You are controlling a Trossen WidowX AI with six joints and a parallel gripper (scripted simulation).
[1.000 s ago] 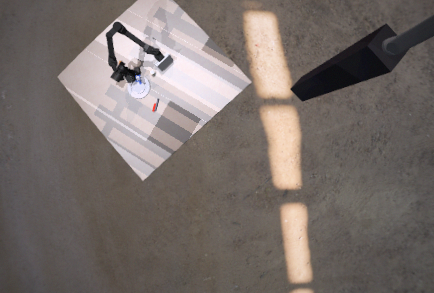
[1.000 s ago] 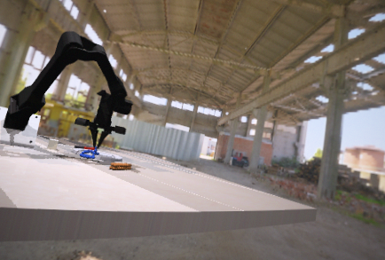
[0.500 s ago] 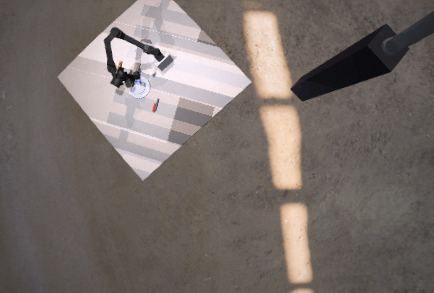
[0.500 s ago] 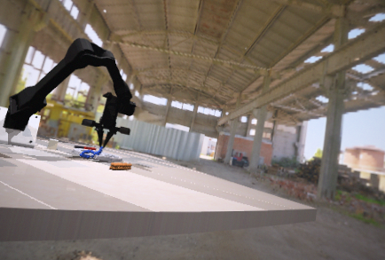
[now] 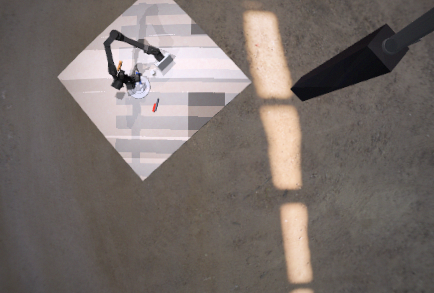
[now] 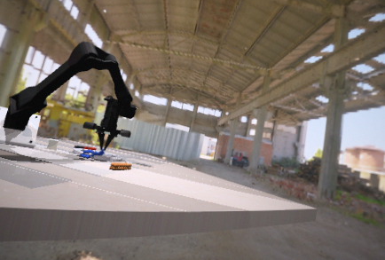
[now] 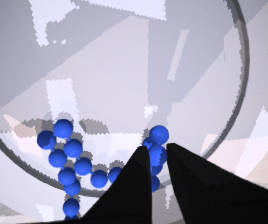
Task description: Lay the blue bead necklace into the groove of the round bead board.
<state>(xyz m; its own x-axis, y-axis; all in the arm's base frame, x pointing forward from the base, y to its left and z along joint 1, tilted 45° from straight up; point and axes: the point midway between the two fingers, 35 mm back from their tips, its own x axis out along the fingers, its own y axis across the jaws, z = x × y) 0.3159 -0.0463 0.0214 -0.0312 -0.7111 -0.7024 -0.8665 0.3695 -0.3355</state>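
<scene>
The round white bead board lies 40 mm to the left of my gripper tip and 20 mm below it. Round my gripper tip: small white block 180 mm behind, 50 mm to the left, 10 mm below; then red pen-like object 270 mm to the left, 20 mm below, 10 mm ahead.
</scene>
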